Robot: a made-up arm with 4 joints.
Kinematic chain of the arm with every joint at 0, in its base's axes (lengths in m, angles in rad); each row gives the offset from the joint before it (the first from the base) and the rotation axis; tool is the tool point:
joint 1: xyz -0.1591 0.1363 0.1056 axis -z
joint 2: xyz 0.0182 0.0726 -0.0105 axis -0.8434 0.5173 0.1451
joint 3: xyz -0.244 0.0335 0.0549 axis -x
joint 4: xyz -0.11 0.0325 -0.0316 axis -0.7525 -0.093 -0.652
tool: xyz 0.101 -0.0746 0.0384
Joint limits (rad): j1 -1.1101..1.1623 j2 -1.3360..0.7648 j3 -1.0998..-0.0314 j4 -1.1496..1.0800
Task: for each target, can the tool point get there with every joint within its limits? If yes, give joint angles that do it. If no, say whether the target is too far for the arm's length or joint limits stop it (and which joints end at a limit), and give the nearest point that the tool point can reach.
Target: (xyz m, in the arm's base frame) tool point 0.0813 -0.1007 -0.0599
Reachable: no: joint limits stop it (at a limit: joint 1, joint 3) | nearest point -0.3276 -0.1044 0.0663 | short by 0.428 m
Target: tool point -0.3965 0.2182 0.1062
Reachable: yes | joints 0.0579 -0.1453 -0.8070 0.0971
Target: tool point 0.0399 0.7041 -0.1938
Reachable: no: too far | nearest point -0.1194 0.4312 -0.0611 | short by 0.343 m
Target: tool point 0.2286 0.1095 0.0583
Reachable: no: joint limits stop it (at a limit: joint 1, joint 2, joint 3) | nearest point -0.0496 0.3791 0.0706 | short by 0.388 m
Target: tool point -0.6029 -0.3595 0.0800
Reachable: no: too far | nearest point -0.3796 -0.1101 0.0726 | short by 0.335 m
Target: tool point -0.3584 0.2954 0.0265
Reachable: yes | joints 0.2426 -0.8018 -0.7469 0.1106
